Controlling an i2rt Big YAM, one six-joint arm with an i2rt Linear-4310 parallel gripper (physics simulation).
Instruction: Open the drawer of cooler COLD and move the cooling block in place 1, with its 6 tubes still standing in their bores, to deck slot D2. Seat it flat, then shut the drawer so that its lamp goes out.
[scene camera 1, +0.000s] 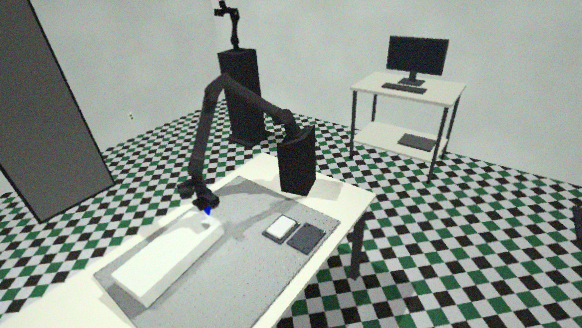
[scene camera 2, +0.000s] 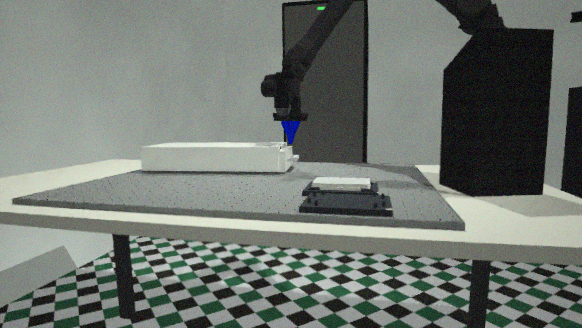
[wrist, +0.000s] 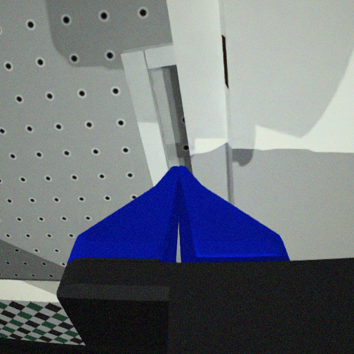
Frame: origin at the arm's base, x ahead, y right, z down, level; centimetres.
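Seen in the pictures: gripper, fingertip midpoint: (scene camera 1: 208, 214) (scene camera 2: 290, 144); arm's base, origin of the base link: (scene camera 1: 295, 135) (scene camera 2: 494, 52).
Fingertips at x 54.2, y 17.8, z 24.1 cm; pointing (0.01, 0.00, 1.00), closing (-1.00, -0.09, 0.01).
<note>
Offsets run from my fingertips to a thing's top centre. "spot": to the spot under its first point. Level surfaces: height alone.
The cooler, a long white box @(dx +24.5, dy -1.4, dz +0.1 cm) (scene camera 1: 165, 255) (scene camera 2: 215, 159) (wrist: 295, 190), lies on the grey perforated board @(dz +8.4 cm) (scene camera 1: 225, 285) (scene camera 2: 200, 192) (wrist: 50, 112). Its drawer front (wrist: 197, 75) looks shut or nearly shut, with a pale bar handle @(spot: dx -2.1, dy -3.9, dz +4.2 cm) (scene camera 2: 295, 158) (wrist: 133, 85) standing out from it. A small dark strip (wrist: 225, 62) shows beside the front; no lit lamp can be made out. My gripper (scene camera 1: 208, 214) (scene camera 2: 290, 143) (wrist: 178, 176) is shut and empty, blue tips pointing down just above the cooler's handle end. The cooling block and tubes do not show. Slot labels cannot be read.
A dark plate @(dx -19.3, dy -46.2, dz +6.3 cm) (scene camera 1: 306, 239) (scene camera 2: 346, 205) lies on the board, next to a dark holder @(spot: dx -11.3, dy -31.7, dz +6.7 cm) (scene camera 1: 270, 235) bearing a white block @(dx -17.7, dy -32.3, dz +5.9 cm) (scene camera 1: 282, 226) (scene camera 2: 342, 183). The arm's black pedestal (scene camera 1: 296, 165) (scene camera 2: 495, 115) stands at the table's end.
</note>
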